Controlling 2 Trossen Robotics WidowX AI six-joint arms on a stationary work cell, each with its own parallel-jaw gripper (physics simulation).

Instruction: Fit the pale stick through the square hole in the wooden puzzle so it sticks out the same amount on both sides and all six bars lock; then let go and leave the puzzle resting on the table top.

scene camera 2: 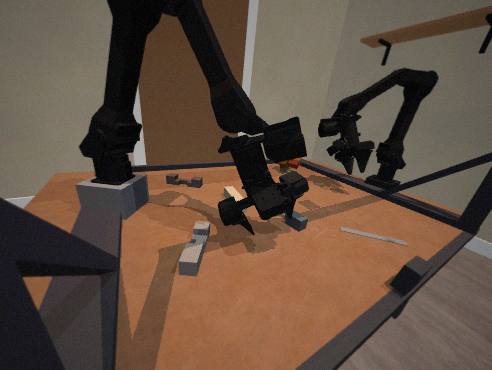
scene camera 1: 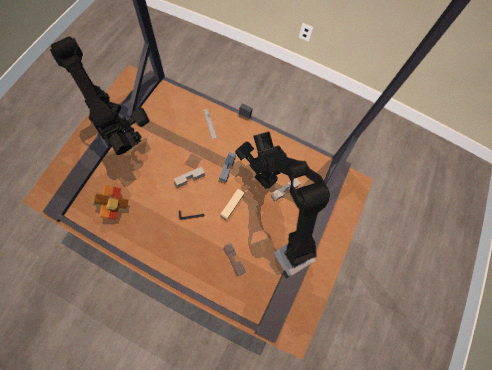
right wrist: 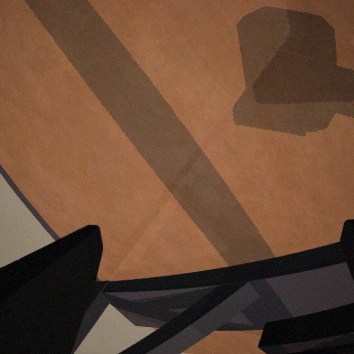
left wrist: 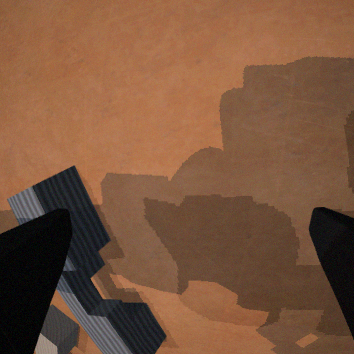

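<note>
The pale stick (scene camera 1: 232,204) (scene camera 2: 232,192) lies flat near the table's middle, partly hidden by the left gripper in scene camera 2; it does not show in the left wrist view. The wooden puzzle (scene camera 1: 112,203) (scene camera 2: 290,164), with orange, red, brown and yellow bars, rests on the table at the left in scene camera 1, mostly hidden in scene camera 2. My left gripper (scene camera 1: 255,167) (scene camera 2: 271,224) (left wrist: 194,222) is open and empty above the table, beside the blue-grey bar. My right gripper (scene camera 1: 131,131) (scene camera 2: 355,170) (right wrist: 227,237) is open and empty, raised away from both.
Notched bars lie loose: a blue-grey one (scene camera 1: 227,167) (scene camera 2: 297,220) (left wrist: 82,220), a light grey one (scene camera 1: 189,177), another grey one (scene camera 2: 194,252) and a brown-grey one (scene camera 1: 234,259) (scene camera 2: 184,181). A black hex key (scene camera 1: 192,216), a thin grey strip (scene camera 1: 210,124) (scene camera 2: 373,236) and a dark block (scene camera 1: 245,111) also show.
</note>
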